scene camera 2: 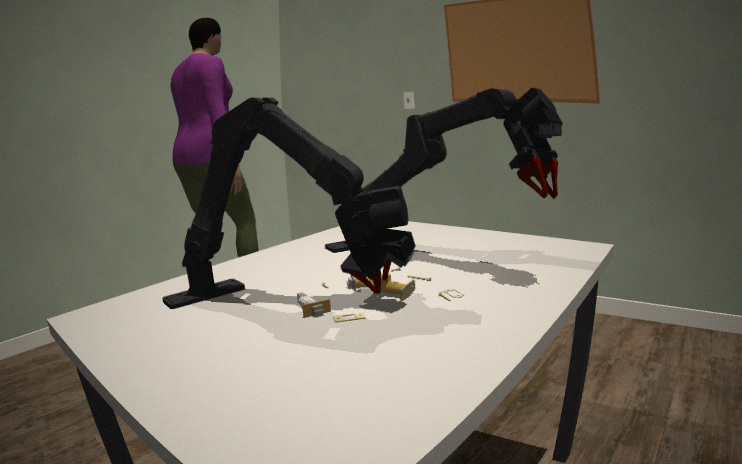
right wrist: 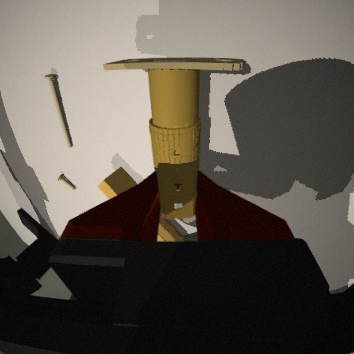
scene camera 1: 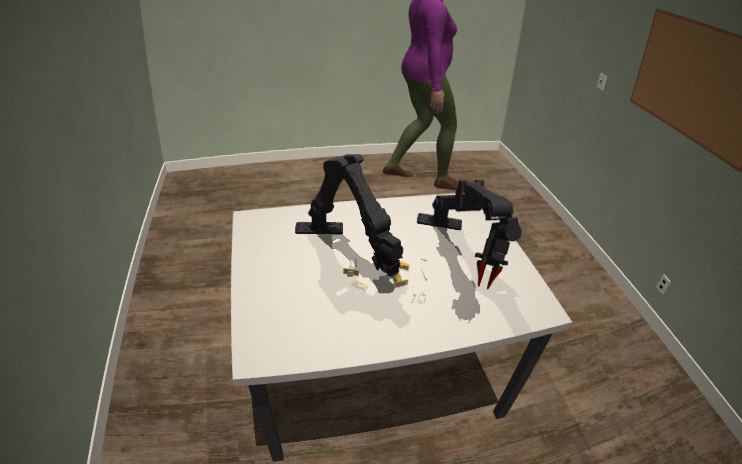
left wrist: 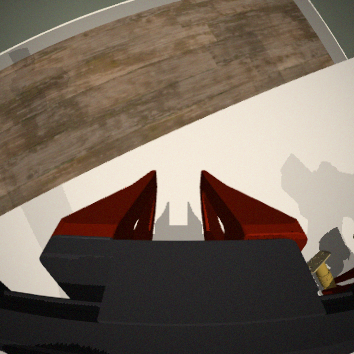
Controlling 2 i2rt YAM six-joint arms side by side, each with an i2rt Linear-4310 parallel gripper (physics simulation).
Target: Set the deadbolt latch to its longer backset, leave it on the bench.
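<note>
The brass deadbolt latch (scene camera 1: 401, 282) (scene camera 2: 402, 288) (left wrist: 325, 274) (right wrist: 175, 100) lies along the bench, its faceplate standing crosswise at the end away from my right gripper. A ribbed collar and a narrower rear part show in the right wrist view. My right gripper (scene camera 2: 381, 285) (right wrist: 177, 178) is low at the bench, its fingers shut against both sides of the rear part. The backset setting cannot be read. My left gripper (scene camera 1: 483, 286) (scene camera 2: 549, 196) (left wrist: 178, 177) hangs high over the right side of the bench, narrowly open, with nothing between its fingers.
Another brass block (scene camera 1: 403, 265) (right wrist: 120, 181) lies behind the latch. A brass plate with a grey bolt (scene camera 1: 350, 271) (scene camera 2: 316, 308) and a flat strike plate (scene camera 1: 359, 285) (scene camera 2: 349, 317) lie left. A long screw (scene camera 2: 419, 277) (right wrist: 61, 111) and an outlined plate (scene camera 1: 421, 298) (scene camera 2: 453, 293) lie right.
</note>
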